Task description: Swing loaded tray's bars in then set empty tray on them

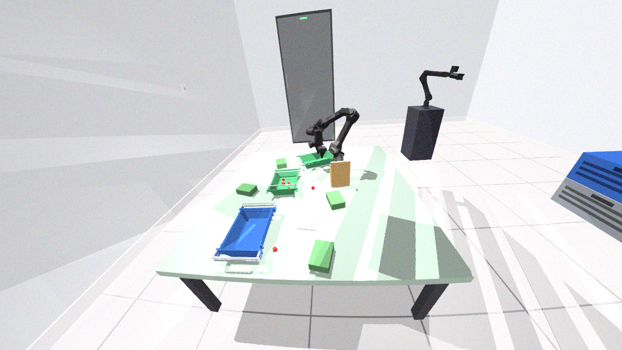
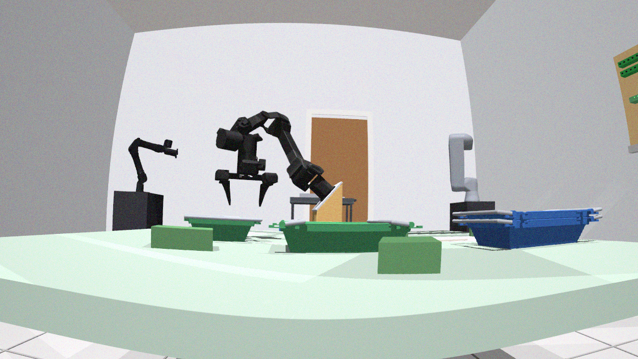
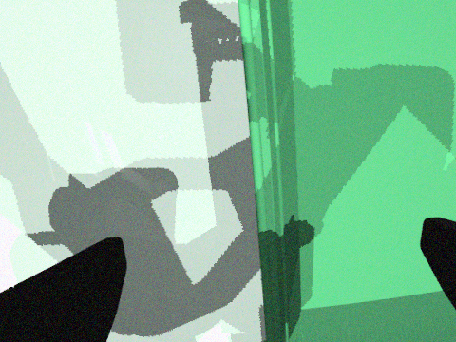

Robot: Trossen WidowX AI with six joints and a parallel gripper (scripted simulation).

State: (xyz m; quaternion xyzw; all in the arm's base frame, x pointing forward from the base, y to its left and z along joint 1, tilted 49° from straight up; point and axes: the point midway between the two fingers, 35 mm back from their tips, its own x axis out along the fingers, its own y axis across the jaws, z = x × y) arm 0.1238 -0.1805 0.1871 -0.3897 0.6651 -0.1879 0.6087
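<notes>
My gripper tip is now 30 mm short of the green tray, 80 mm to the left of it and 50 mm above it. Also, from my gripper tip: beige card: 70 mm ahead, 580 mm to the left, 100 mm below.
</notes>
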